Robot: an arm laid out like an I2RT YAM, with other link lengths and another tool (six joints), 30 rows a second.
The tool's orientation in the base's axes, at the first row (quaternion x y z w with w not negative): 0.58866 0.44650 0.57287 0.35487
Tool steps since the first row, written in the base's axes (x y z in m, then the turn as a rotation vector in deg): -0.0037 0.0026 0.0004 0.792 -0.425 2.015; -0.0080 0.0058 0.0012 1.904 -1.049 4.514; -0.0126 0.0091 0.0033 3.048 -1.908 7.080; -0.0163 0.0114 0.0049 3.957 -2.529 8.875; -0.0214 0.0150 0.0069 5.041 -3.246 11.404
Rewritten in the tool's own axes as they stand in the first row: 0.0028 -0.0010 -0.0035 0.281 2.115 0.560; 0.0063 -0.0019 -0.0075 0.531 4.788 1.375; 0.0104 -0.0016 -0.0119 0.585 7.610 2.193; 0.0133 -0.0014 -0.0155 0.598 9.603 2.871; 0.0176 -0.0014 -0.0204 0.774 12.333 3.646
